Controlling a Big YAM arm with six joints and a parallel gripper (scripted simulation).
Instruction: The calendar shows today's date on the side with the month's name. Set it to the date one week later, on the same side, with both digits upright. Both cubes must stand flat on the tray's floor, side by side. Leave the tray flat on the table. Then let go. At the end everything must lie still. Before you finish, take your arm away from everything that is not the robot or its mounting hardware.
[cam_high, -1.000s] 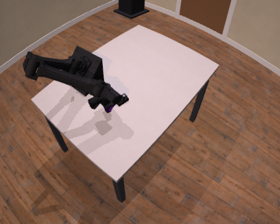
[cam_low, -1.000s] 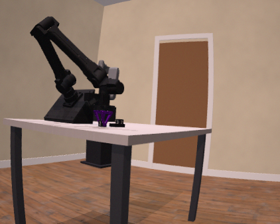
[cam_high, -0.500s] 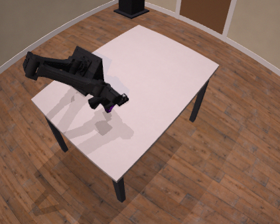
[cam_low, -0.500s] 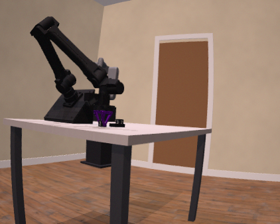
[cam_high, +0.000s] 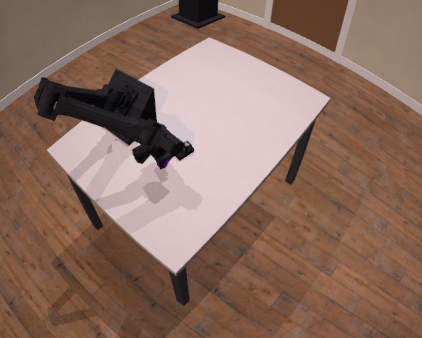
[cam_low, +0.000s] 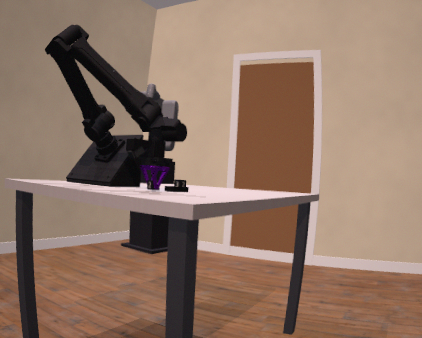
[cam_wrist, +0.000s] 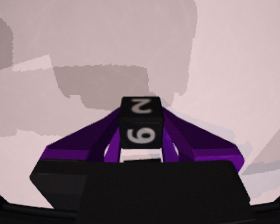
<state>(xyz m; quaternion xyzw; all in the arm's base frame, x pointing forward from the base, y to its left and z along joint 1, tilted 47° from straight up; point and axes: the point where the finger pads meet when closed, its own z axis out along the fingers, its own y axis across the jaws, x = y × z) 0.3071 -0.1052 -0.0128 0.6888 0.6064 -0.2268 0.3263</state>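
Now: hand 10 cm to the right of the black tray, 1 cm short of it and 1 cm above it. From my hand the other things lie so: black date cube (right at my hand).
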